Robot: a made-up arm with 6 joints.
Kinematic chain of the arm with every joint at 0, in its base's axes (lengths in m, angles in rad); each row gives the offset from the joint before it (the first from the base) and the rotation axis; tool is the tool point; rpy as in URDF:
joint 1: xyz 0 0 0.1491 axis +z
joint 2: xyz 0 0 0 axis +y
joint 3: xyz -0.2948 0 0.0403 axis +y
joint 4: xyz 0.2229 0 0.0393 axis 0.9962 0 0.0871
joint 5: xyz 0 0 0 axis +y
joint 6: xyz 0.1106 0 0.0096 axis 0.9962 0 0.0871
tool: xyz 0 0 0 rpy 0 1.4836 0
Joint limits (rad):
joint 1: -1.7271..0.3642
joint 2: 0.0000..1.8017
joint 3: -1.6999..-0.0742
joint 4: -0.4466..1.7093
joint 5: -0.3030..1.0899
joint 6: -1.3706..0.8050
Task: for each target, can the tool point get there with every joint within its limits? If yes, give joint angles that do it. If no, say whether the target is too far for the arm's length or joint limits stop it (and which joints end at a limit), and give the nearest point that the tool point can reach.
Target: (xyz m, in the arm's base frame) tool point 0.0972 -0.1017 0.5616
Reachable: yes | joints -0.8916 0.8928 -1.3093 0.4628 0.2381 -0.1398
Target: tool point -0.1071 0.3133 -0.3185
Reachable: no: joint limits stop it (at a limit: joint 1, joint 2, joint 3) | nearest point 0.0660 0.0882 0.1081 | short by 0.512 m
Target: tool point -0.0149 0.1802 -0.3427
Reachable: no: joint limits stop it (at a limit: joint 1, joint 2, joint 3) | nearest point 0.0806 0.0667 0.0954 | short by 0.463 m
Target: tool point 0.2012 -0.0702 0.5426
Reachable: yes | joints -0.3159 1.1328 -1.5226 -0.0692 0.5825 -0.8172
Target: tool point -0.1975 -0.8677 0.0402
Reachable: no: too far | nearest point -0.0738 -0.4020 0.2774 | short by 0.537 m
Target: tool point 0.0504 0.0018 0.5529
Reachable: yes | joints 0.0896 0.6065 -1.0649 0.2012 -0.1255 -0.9704
